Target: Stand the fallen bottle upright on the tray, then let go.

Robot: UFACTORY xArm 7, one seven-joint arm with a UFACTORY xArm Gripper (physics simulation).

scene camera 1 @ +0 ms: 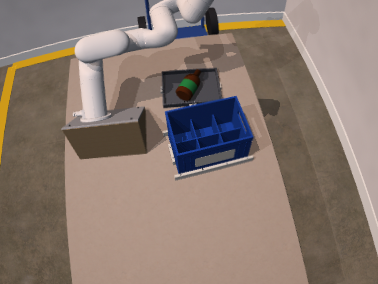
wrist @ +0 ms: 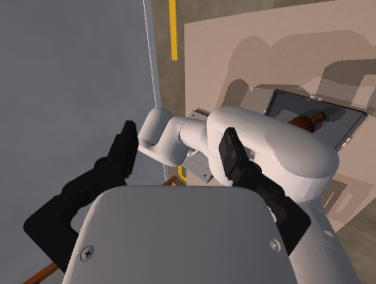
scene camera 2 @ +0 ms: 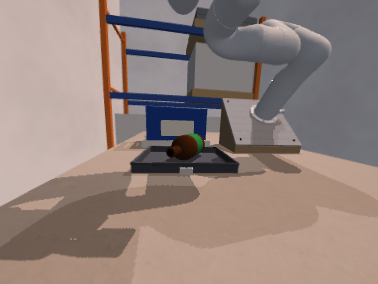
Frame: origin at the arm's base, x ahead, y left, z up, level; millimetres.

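Seen in the pictures: gripper, fingertip midpoint: (wrist: pixel 181 134); arm's base, link origin: (scene camera 1: pixel 95 118) (scene camera 2: pixel 262 114).
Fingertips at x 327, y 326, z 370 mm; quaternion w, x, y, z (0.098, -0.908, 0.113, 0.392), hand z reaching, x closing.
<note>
Offsets run from my fingertips to a thing's middle.
A brown bottle @[dx +75, dy -147, dz -487 mm] (scene camera 1: pixel 185 92) (scene camera 2: pixel 185 147) (wrist: pixel 303 124) with a green label lies on its side in the dark tray (scene camera 1: pixel 164 90) (scene camera 2: pixel 150 168) (wrist: pixel 280 107). In scene camera 1 its neck points to the back right, and in scene camera 2 the neck points toward the viewer. In the wrist view the arm hides its lower part. My gripper (wrist: pixel 181 134) is open with nothing between its fingers. It is well away from the bottle, which lies far to the right in the wrist view. The gripper does not show in the two scene views.
A blue crate @[dx +81, dy -450, dz -441 mm] (scene camera 1: pixel 215 150) (scene camera 2: pixel 152 122) with compartments stands beside the tray, with white rails @[dx +87, dy -549, dz -514 mm] (scene camera 1: pixel 215 168) along it. The arm's base block (scene camera 1: pixel 107 140) (scene camera 2: pixel 260 132) stands to one side. A blue cart (scene camera 1: pixel 192 32) is behind the table. Orange and blue shelving (scene camera 2: pixel 106 75) stands in the background.
</note>
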